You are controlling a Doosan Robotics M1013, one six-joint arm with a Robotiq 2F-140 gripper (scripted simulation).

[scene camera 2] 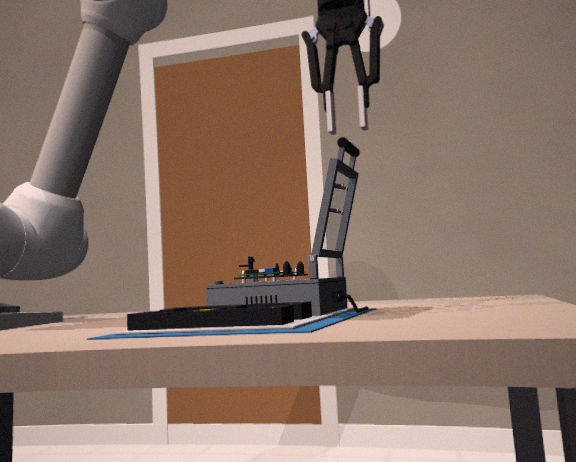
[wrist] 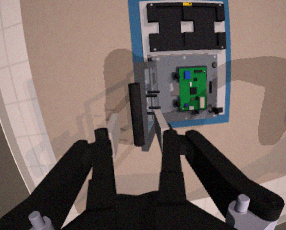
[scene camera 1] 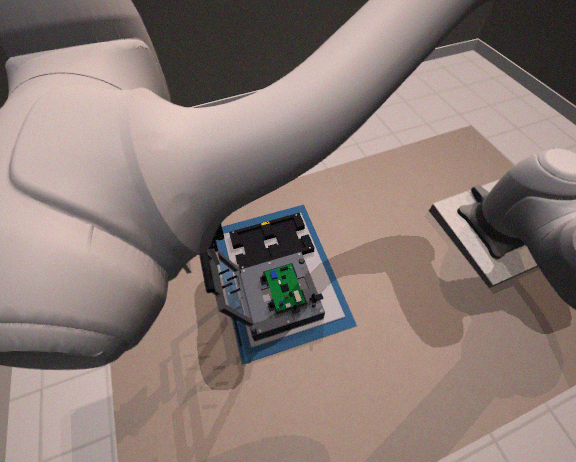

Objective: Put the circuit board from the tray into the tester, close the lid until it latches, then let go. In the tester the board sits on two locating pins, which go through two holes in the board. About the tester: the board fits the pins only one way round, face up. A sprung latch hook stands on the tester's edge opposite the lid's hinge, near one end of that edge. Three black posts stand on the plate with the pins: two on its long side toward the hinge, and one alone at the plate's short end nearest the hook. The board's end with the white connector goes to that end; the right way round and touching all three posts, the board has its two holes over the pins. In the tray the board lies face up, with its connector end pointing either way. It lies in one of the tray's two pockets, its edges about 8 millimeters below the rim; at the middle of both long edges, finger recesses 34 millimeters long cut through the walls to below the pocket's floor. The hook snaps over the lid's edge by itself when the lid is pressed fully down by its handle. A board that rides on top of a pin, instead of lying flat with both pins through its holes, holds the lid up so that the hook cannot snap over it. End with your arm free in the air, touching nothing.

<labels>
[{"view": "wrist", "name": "my gripper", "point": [136,121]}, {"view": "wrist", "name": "green circuit board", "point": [192,81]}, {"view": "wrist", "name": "lid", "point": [141,105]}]
</labels>
